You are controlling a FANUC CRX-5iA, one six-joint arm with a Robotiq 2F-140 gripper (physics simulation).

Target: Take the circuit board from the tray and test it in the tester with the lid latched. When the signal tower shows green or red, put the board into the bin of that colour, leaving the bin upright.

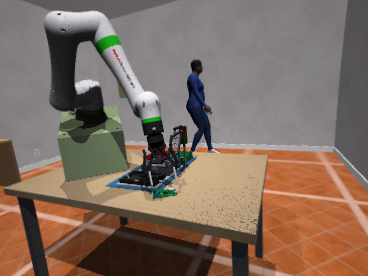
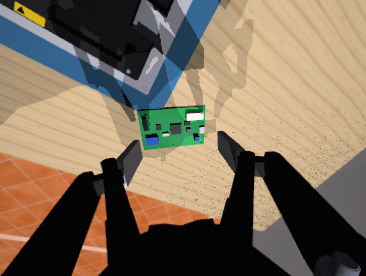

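Seen in the pictures: gripper, fingertip midpoint: [image 1: 164, 181] [image 2: 179, 144]; arm's base, link origin: [image 1: 95, 118].
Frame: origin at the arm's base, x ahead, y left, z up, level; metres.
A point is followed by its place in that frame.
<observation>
The green circuit board [image 1: 165, 193] @[x 0.589, y -0.351, z -0.337 m] [image 2: 172, 128] @[x 0.580, y -0.345, z -0.335 m] lies component side up on the table, outside the blue mat and close to its corner. My gripper [image 1: 164, 181] @[x 0.586, y -0.345, z -0.282 m] [image 2: 179, 144] @[x 0.586, y -0.345, z -0.282 m] is open and empty above the board, its fingertips apart beyond the board's two short sides. The tester [image 1: 162, 165] @[x 0.496, y -0.129, z -0.280 m] stands on the mat, partly hidden by the gripper, with its lid [image 1: 175, 140] @[x 0.572, y -0.082, z -0.144 m] raised. The signal tower [image 1: 184, 133] stands behind it; whether it is lit is unclear. The green bin [image 1: 186, 155] @[x 0.549, y 0.217, z -0.325 m] is at the back, and part of the red bin [image 1: 148, 156] @[x 0.305, y 0.098, z -0.296 m] shows behind the arm.
The blue mat [image 1: 115, 184] @[x 0.275, y -0.274, z -0.339 m] [image 2: 27, 44] @[x 0.380, y -0.304, z -0.339 m] carries a low black unit [image 1: 131, 179] @[x 0.348, y -0.230, z -0.327 m] [image 2: 85, 30] @[x 0.443, y -0.263, z -0.323 m] with a yellow label and a pale grey border. The wooden table [image 1: 220, 187] @[x 0.834, y -0.255, z -0.341 m] [image 2: 300, 95] @[x 0.771, y -0.212, z -0.341 m] ends at its front edge. A person in blue [image 1: 196, 102] stands behind the table.
</observation>
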